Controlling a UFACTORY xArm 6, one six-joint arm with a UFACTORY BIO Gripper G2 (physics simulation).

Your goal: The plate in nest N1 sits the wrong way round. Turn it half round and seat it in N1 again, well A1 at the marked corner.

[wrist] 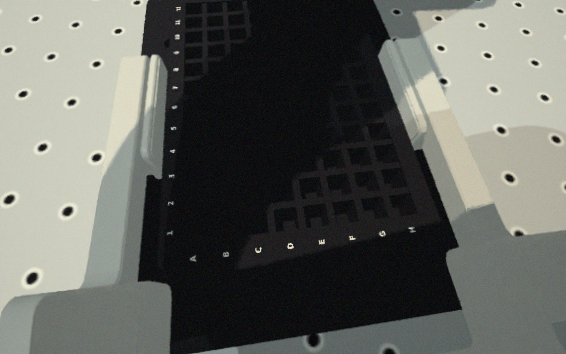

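Note:
The black plate (360,156) lies lengthwise in the middle of the wrist view. Its letters A to H run along the near end and its column numbers run up the left side, with 1 nearest, so well A1 is at the near left corner. My gripper (284,102) is shut on the plate, one pad against each long side. The dark nest (310,297) shows below the near end of the plate. Deep shadow hides much of the wells and the seam between plate and nest, so I cannot tell whether the plate is seated or slightly raised. The nest's corner mark does not show.
A pale deck (55,120) with rows of dark holes lies on both sides. A grey-blue strip (350,335) with holes runs along the near edge of the nest. Shadows fall across the deck at the right and at the top right.

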